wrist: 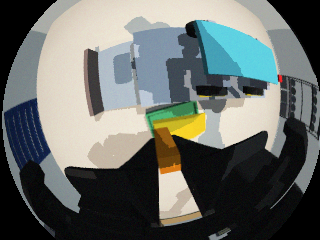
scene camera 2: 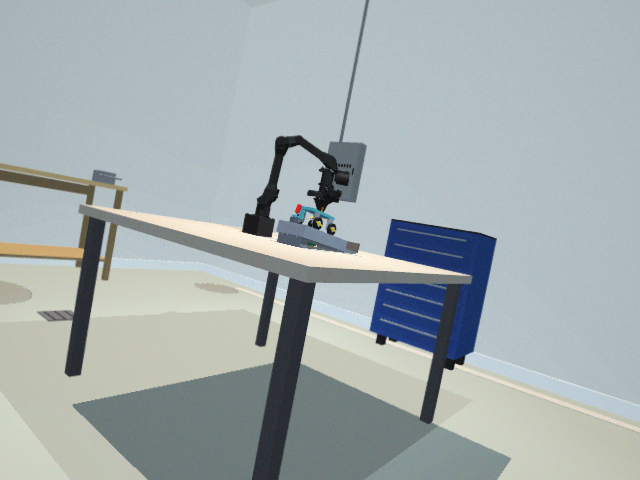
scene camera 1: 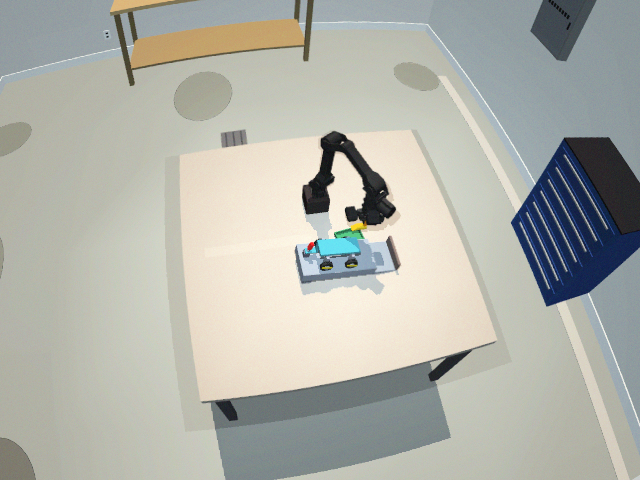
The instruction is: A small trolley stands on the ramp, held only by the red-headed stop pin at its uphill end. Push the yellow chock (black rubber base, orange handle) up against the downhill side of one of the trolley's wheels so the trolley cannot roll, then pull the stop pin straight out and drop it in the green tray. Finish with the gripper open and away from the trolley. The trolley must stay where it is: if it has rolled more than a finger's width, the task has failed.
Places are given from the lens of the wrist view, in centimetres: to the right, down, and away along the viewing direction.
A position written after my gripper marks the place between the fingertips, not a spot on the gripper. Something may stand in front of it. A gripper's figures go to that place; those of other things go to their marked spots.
my gripper [wrist: 163, 141]: 0, 2, 10
yellow chock [wrist: 187, 126]: 3, 1, 11
trolley [wrist: 226, 52]: 7, -7, 8
dark end plate [wrist: 91, 58]: -15, -13, 16
grey ramp [wrist: 168, 62]: 1, -10, 16
The marked spots on the dark end plate and the grey ramp are 17 cm apart.
